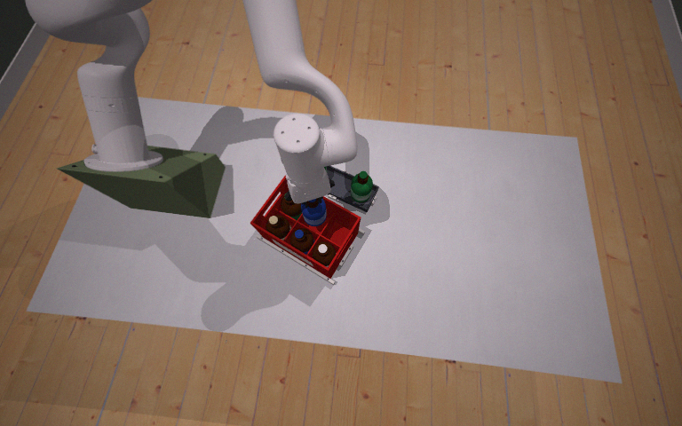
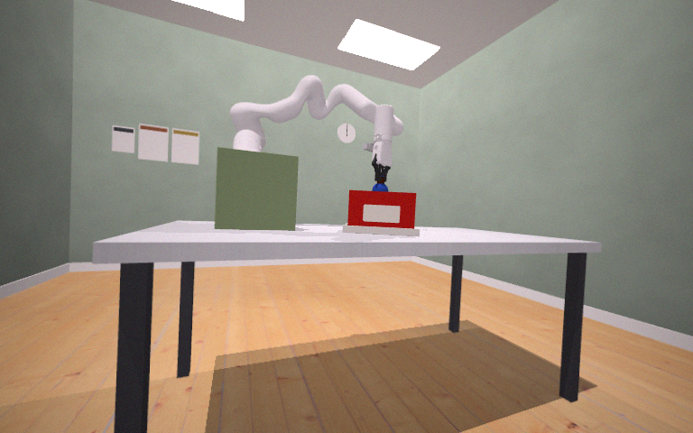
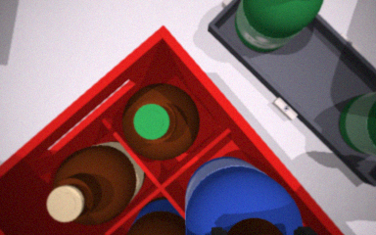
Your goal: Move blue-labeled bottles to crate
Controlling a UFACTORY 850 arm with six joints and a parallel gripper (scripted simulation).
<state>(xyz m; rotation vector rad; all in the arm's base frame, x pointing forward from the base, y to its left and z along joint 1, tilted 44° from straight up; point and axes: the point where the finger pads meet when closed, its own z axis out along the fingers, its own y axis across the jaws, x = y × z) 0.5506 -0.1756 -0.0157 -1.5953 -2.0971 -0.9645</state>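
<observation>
My hand is 70 mm above the blue-labeled bottle. The rest, counted from my hand: red crate 20 mm behind, 40 mm to the right, 170 mm below; green bottle 10 mm behind, 200 mm to the left, 170 mm below; dark tray 70 mm ahead, 150 mm to the left, 240 mm below.
</observation>
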